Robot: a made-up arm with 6 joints.
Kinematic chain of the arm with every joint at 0, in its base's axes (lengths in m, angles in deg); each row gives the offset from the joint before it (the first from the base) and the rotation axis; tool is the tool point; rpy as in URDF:
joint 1: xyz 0 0 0.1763 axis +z
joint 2: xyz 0 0 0 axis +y
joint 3: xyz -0.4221 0 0.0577 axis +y
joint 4: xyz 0.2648 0 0.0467 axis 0.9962 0 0.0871
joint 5: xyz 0 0 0 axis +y
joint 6: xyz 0.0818 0 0.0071 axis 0.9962 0 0.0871
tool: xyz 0 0 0 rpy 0 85 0
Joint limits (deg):
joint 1: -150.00..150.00
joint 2: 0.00..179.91
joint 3: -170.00..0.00
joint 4: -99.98..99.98
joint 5: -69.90..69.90
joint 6: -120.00..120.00
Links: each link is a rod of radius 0.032 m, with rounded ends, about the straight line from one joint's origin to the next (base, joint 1, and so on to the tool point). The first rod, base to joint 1, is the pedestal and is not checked.
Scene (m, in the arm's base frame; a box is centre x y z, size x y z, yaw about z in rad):
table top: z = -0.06
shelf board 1: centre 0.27 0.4 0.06 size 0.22 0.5 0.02 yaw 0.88
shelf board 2: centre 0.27 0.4 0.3 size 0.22 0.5 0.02 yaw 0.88
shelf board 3: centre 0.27 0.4 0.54 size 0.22 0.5 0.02 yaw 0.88
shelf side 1: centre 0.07 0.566 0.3 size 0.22 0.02 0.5 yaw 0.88
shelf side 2: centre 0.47 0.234 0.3 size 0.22 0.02 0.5 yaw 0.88
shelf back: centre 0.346 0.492 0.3 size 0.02 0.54 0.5 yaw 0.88
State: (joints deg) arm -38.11 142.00 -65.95 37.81 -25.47 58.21
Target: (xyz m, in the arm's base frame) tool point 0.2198 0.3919 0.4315
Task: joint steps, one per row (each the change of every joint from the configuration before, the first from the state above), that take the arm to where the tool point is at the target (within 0.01 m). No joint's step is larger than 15 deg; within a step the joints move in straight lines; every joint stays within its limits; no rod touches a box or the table.
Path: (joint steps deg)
1: 12.42 -10.84 6.23 -6.54 4.62 -2.19
2: 12.43 -10.84 6.22 -6.53 4.61 -2.20
3: 12.42 -10.84 6.23 -6.54 4.62 -2.19
4: 12.43 -10.85 6.22 -6.54 4.61 -2.20
5: 12.42 -10.84 6.23 -6.53 4.62 -2.19
6: 12.79 4.23 -9.42 9.51 -4.74 3.66
7: 12.78 4.23 -9.43 9.51 -4.74 3.65
8: 12.79 4.23 -9.42 9.52 -4.74 3.66

